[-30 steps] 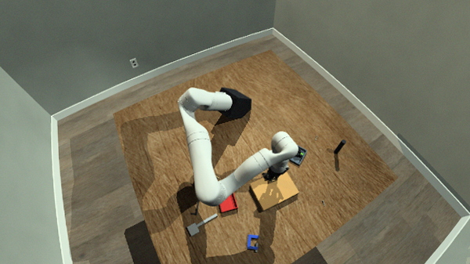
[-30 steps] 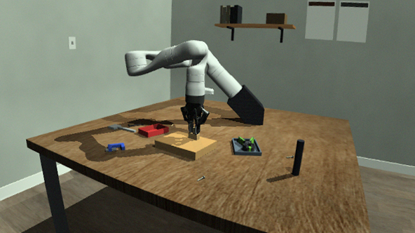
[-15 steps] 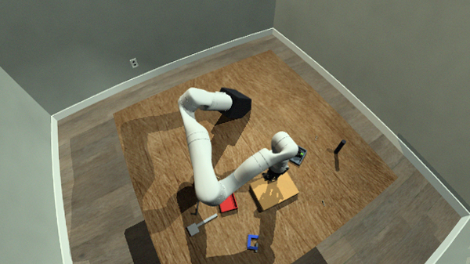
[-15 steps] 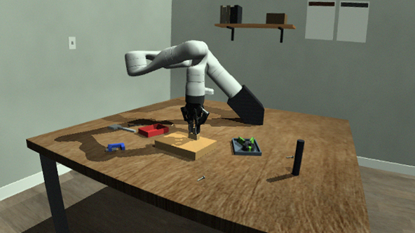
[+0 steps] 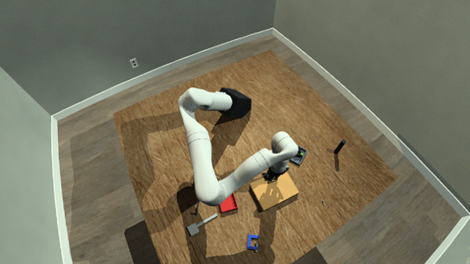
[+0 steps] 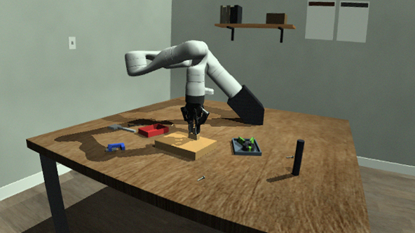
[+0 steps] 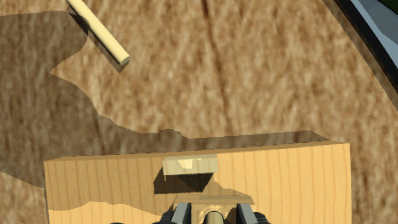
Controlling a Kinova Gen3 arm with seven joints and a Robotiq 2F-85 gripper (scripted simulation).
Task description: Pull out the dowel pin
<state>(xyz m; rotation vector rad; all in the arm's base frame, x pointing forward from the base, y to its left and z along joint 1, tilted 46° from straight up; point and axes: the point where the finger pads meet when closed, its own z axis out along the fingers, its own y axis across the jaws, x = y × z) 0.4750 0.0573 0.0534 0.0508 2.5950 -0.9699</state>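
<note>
My hand is 20 mm above the dowel pin. Round my hand: thin pale stick: 140 mm behind, 70 mm to the right, 70 mm below; small wooden block: 30 mm below; tan bench board: 50 mm below, 40 mm ahead, 10 mm to the right.
</note>
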